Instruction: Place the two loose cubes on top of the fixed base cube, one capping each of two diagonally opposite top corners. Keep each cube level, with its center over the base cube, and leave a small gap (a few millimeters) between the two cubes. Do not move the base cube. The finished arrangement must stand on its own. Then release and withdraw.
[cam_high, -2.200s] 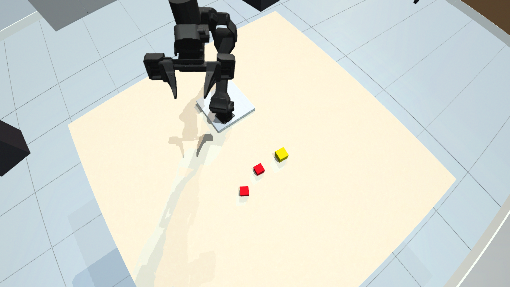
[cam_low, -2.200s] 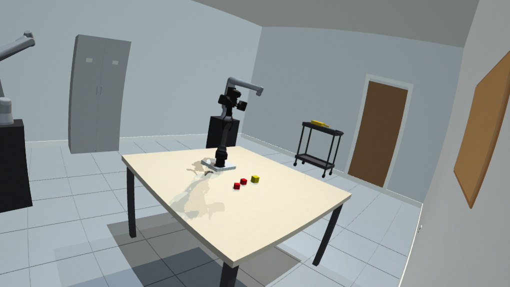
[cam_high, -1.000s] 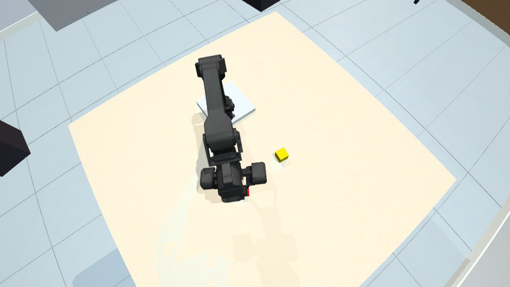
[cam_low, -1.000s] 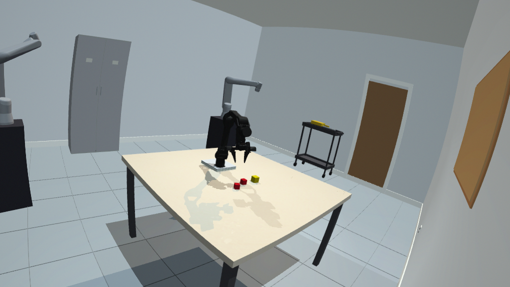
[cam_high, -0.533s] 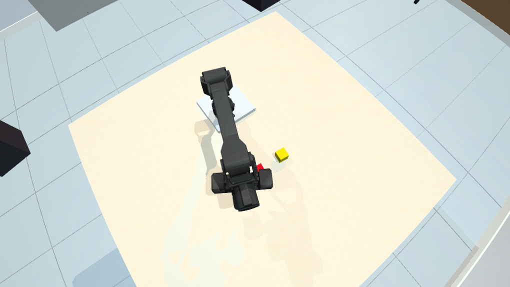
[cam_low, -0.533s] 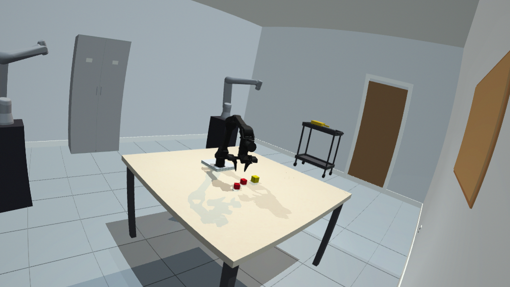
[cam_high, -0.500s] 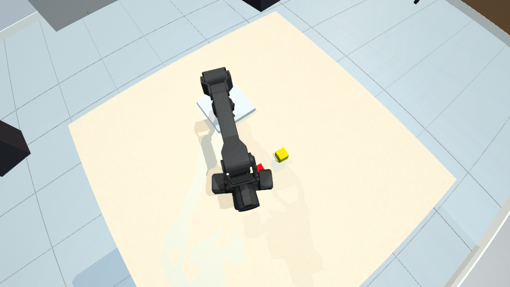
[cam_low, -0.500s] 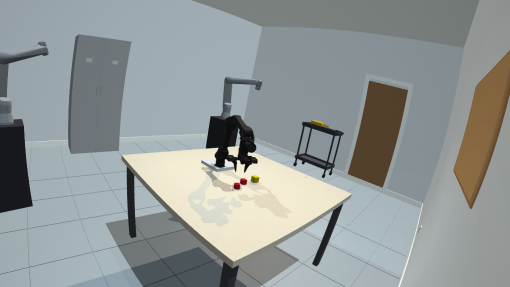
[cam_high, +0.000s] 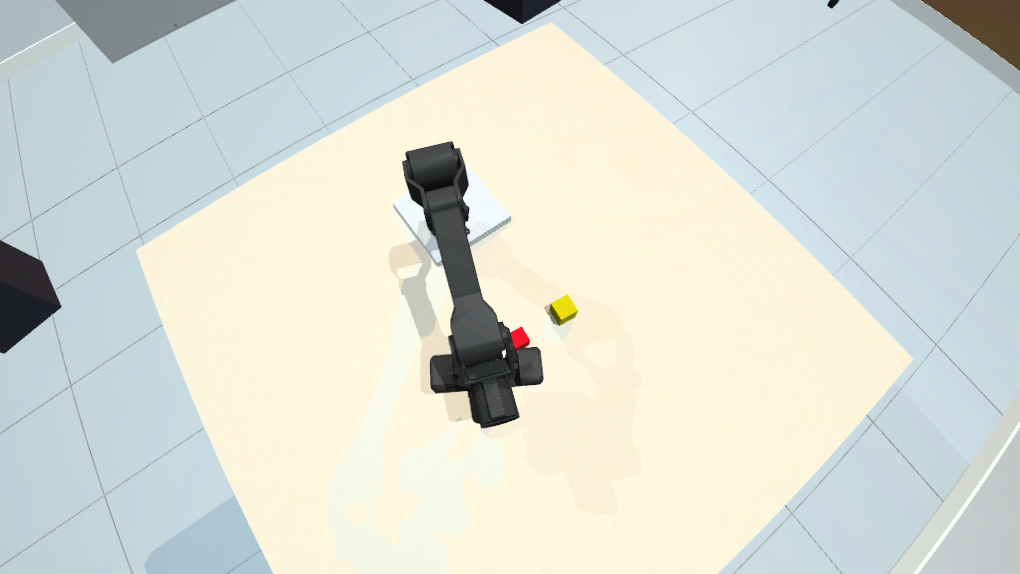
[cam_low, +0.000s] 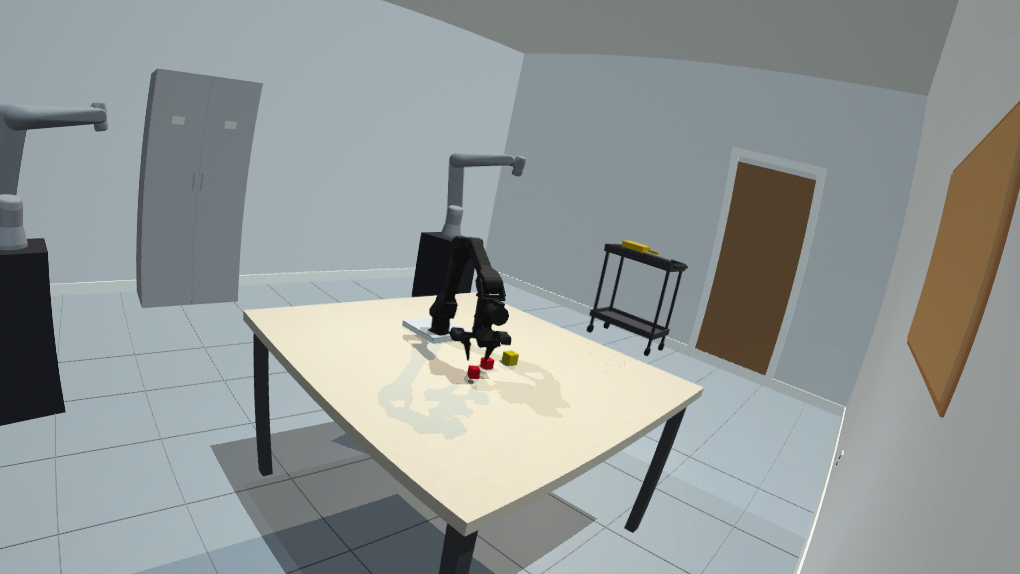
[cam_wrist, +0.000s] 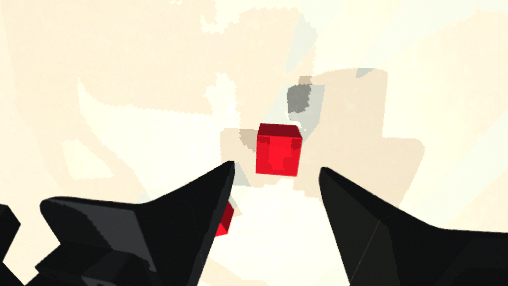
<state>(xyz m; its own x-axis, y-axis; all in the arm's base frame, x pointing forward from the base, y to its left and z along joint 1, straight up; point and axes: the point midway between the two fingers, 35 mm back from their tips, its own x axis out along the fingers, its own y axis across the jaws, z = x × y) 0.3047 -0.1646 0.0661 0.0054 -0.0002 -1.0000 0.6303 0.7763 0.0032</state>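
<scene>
The yellow base cube lies 10 mm behind my gripper tip, 210 mm to the left of it and 40 mm below it.
</scene>
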